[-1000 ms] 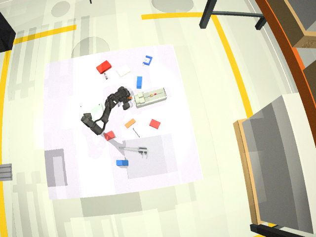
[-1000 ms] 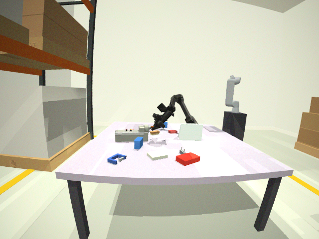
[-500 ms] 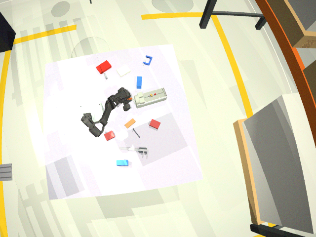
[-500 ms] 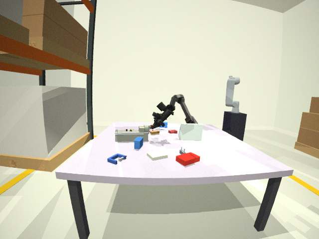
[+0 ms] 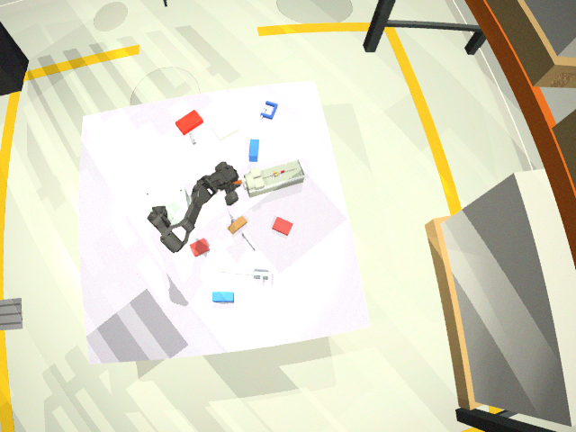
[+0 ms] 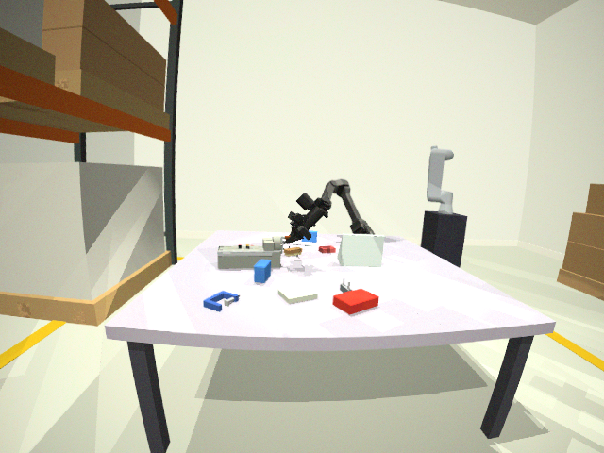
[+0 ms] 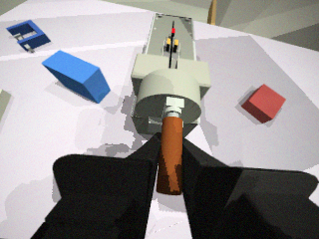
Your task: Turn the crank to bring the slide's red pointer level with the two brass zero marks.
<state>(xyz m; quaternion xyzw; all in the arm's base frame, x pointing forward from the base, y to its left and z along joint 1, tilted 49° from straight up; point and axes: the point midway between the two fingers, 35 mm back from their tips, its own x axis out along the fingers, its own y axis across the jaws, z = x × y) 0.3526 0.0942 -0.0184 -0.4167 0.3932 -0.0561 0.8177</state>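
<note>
My gripper tip is 3 cm past the brown block, 16 cm to the left of it and 8 cm above it. Also, from my gripper tip: red pointer: 19 cm ahead, 4 cm to the left, 1 cm below; crank: 1 cm above; orange-brown crank handle: 2 cm behind, 2 cm above.
</note>
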